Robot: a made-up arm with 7 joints.
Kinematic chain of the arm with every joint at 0, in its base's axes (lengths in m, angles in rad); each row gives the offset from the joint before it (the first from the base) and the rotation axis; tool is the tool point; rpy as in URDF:
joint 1: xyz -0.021 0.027 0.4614 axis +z
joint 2: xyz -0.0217 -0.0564 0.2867 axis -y
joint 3: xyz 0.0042 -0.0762 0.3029 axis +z
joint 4: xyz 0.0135 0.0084 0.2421 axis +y
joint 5: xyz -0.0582 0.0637 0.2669 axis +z
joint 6: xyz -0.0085 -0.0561 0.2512 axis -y
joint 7: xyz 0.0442 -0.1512 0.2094 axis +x
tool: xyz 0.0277 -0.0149 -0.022 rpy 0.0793 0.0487 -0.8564
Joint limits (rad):
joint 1: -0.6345..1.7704
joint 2: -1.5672..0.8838
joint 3: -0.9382..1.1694
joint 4: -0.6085..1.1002
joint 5: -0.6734..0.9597
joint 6: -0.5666..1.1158
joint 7: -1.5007..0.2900
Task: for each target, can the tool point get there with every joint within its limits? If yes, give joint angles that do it. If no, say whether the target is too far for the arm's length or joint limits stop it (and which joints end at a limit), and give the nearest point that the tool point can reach.
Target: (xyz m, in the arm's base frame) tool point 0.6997 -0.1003 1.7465
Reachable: yes | joints 0.2944 -0.5974 0.3691 -0.0777 -0.4550 -0.3770 0.0640
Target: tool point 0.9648 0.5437 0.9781
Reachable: yes | joints 0.3291 -0.9629 0.9714 0.7976 0.6909 0.9473 -1.3327
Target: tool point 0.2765 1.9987 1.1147
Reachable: no: too far | nearest point 0.1745 1.3229 0.9905 | short by 0.695 m
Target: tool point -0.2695 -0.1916 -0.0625
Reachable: no: joint limits stop it (at a limit: joint 1, joint 2, joint 4, joint 5, joint 6) | nearest point 0.3037 -0.5788 0.0581 | short by 0.702 m
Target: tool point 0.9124 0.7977 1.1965
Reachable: yes | joints 0.9345 -1.2347 -0.2791 0.0427 0.2802 0.4872 -0.7466
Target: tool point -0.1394 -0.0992 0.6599
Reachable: no: joint limits stop it (at a limit: joint 2, joint 3, joint 4, joint 5, joint 6) | nearest point -0.4653 -0.4466 1.3157 | short by 0.811 m
